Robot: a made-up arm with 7 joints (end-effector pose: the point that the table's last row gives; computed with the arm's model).
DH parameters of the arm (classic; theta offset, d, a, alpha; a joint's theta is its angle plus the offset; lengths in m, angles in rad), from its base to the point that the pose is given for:
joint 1: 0 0.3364 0 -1.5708
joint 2: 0 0 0 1.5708
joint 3: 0 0.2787 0.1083 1.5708
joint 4: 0 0 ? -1.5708
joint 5: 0 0.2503 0 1.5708
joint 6: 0 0 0.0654 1.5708
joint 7: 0 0 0 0
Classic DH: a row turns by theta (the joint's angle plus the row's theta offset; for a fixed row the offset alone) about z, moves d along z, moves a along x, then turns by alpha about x.
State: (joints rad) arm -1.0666 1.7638 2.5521 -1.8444 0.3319 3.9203 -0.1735
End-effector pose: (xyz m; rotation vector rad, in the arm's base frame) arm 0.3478 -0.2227 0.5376 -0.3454 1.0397 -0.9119
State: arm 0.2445 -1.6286 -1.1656 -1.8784 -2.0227 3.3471 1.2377
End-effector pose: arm -0.1643 -0.3415 0.5104 1.0015 -0.9837 2.5763
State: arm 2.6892 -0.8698 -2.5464 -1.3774 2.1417 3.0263 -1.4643
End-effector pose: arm 0.4957 -0.0683 0.3102 -1.9197 0.9599 -1.0152
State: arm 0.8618 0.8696 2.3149 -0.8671 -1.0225 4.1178 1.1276
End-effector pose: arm 0.0583 0.2734 0.7605 0.2088 0.3464 0.3301
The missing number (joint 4, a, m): -0.0538
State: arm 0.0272 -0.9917 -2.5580 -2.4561 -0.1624 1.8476 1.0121
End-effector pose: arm -0.2270 -0.2081 0.1296 0.0120 1.7500 0.7309
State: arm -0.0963 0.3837 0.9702 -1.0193 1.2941 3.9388 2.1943
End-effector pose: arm 0.3441 0.1465 0.6803 0.6605 1.2636 0.6691
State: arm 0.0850 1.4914 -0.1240 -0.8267 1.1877 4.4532 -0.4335
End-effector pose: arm 0.4660 -0.0013 0.1709 1.3402 -1.0205 1.9128
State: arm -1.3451 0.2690 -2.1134 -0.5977 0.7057 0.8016 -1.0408
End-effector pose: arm -0.2233 -0.0895 0.8813 1.7255 -2.2306 -0.0200
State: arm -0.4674 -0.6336 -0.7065 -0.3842 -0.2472 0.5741 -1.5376
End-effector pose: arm -0.2436 -0.0448 0.8663 2.5418 0.0912 0.6293
